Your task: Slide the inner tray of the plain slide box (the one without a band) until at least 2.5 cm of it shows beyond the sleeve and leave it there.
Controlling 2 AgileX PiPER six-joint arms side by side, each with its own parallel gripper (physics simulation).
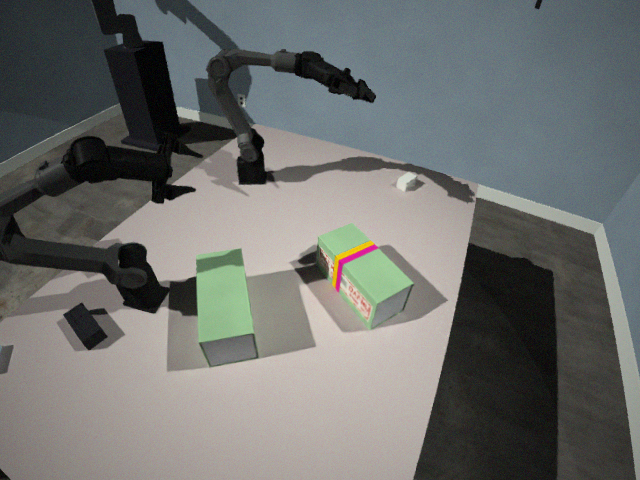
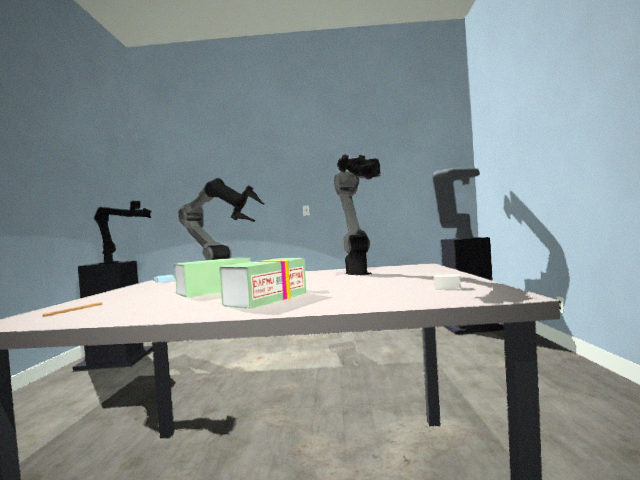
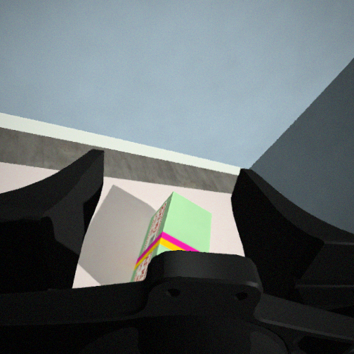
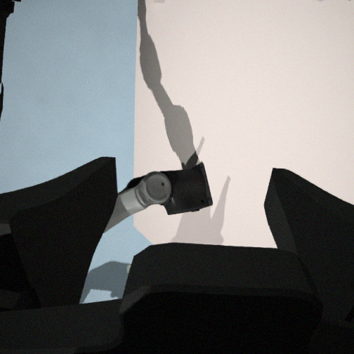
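The plain slide box [image 1: 224, 304] [image 2: 199, 279] is long and light green with no band. It lies at the left of the banded box; its pale tray end [image 1: 231, 349] looks about level with the sleeve's near rim, and its far end face is hidden. The banded box [image 1: 385, 273] [image 2: 263, 284] [image 3: 187, 215] has a magenta and yellow band and red print. My left gripper [image 1: 372, 98] [image 3: 171, 175] is open and empty, high above the table, far from the plain box. My right gripper [image 1: 197, 172] [image 2: 258, 211] is open and empty, raised beyond the plain box.
A white block [image 1: 407, 181] [image 2: 446, 282] lies near the table's far right edge. A dark block [image 1: 85, 325] lies beside the right arm's base. A light blue item [image 1: 4, 356] [image 2: 164, 279] and an orange stick [image 2: 72, 309] also lie on the table [image 2: 336, 321].
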